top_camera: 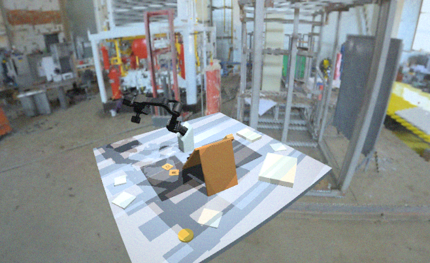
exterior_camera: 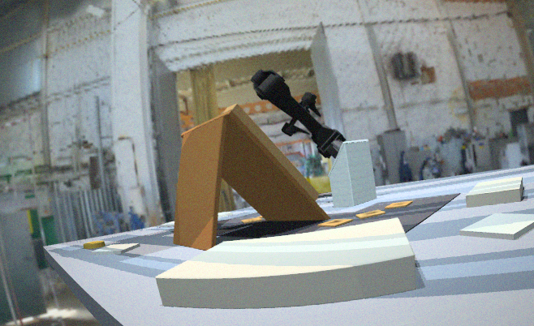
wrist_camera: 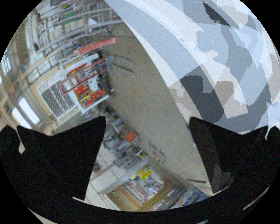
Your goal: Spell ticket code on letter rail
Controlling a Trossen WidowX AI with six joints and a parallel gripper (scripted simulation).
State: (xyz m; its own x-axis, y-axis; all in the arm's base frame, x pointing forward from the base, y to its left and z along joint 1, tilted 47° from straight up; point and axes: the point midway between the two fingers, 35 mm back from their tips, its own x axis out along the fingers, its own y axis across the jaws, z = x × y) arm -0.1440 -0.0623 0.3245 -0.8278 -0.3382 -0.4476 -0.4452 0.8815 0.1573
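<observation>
Right now the yellow letter tile is 40 cm ahead of my gripper tip, 50 cm to the left of it and 29 cm below it. Also, from my gripper tip: dark mat 38 cm ahead, 29 cm to the left, 29 cm below; white ticket 48 cm ahead, 23 cm to the left, 21 cm below; cream box 78 cm ahead, 65 cm to the left, 27 cm below.
</observation>
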